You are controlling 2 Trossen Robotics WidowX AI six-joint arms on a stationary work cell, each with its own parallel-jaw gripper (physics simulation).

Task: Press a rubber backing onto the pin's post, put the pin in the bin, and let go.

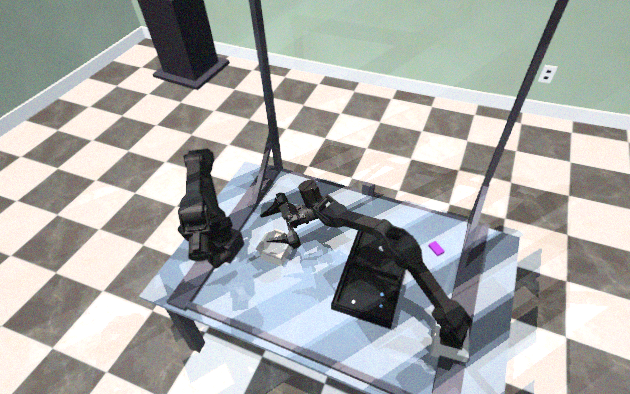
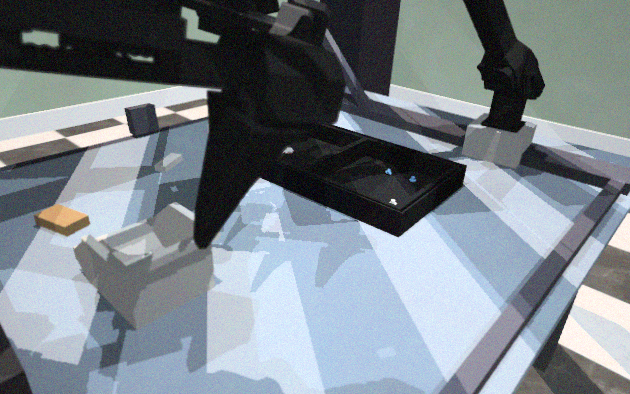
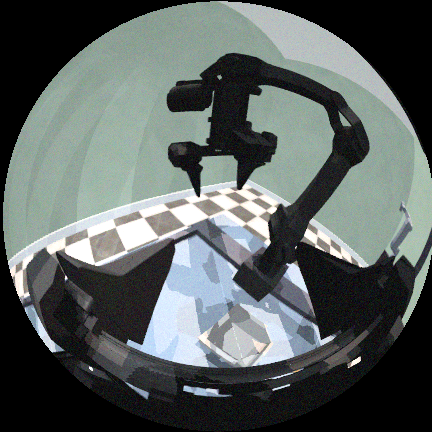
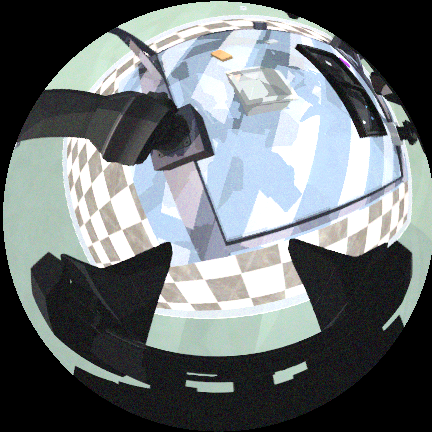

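Seen in the pictures: left gripper, fingertip midpoint: (image 1: 263,228) (image 3: 238,247); right gripper, fingertip midpoint: (image 2: 94,255) (image 3: 219,192) (image 4: 232,247); left arm's base at its link origin: (image 1: 451,336) (image 2: 502,124); right arm's base at its link origin: (image 1: 222,237) (image 3: 267,264) (image 4: 170,135).
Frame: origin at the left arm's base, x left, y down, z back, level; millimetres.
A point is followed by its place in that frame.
Note:
A black two-compartment tray (image 1: 362,316) @[z -280, x -8, y 36 mm] (image 2: 425,210) @[z -317, x -11, y 48 mm] (image 4: 374,134) @[z -265, x -13, y 57 mm] stands on the table. One compartment holds a small white piece (image 1: 380,248) @[z -270, x -307, y 52 mm] (image 2: 288,150) @[z -263, x -307, y 52 mm]; the other holds two small blue pieces (image 1: 382,294) @[z -229, x -113, y 48 mm] (image 2: 413,179) @[z -230, x -69, y 49 mm] and a small white piece (image 1: 353,301) @[z -321, x -59, y 47 mm] (image 2: 393,201) @[z -324, x -59, y 47 mm]. They are too small to tell pin from backings surely. A pale open bin (image 1: 272,257) @[z -648, x -140, y 17 mm] (image 2: 170,295) @[z -666, x -142, y 38 mm] (image 3: 235,335) @[z -672, x -193, y 53 mm] (image 4: 265,107) @[z -666, x -142, y 31 mm] stands apart from the tray. My left gripper (image 1: 265,228) @[z -640, x -104, y -205 mm] (image 3: 238,247) @[z -640, x -104, y -205 mm] is open and empty, one finger above the bin. My right gripper (image 3: 219,192) @[z -800, x 7, y -156 mm] (image 4: 232,247) @[z -800, x 7, y -156 mm] is open and empty, raised away from the tray.
An orange block (image 2: 62,219) @[z -649, x -373, y 44 mm] (image 4: 222,55) @[z -646, x -370, y 44 mm] lies near the bin. A magenta block (image 1: 436,248) @[z -66, x -356, y 45 mm] lies beyond the tray, under no gripper. A small pale block (image 2: 169,162) @[z -443, x -420, y 48 mm] and a dark block (image 1: 368,189) @[z -370, x -571, y 19 mm] (image 2: 141,120) @[z -382, x -572, y 25 mm] are farther back. My left arm crosses over the tray.

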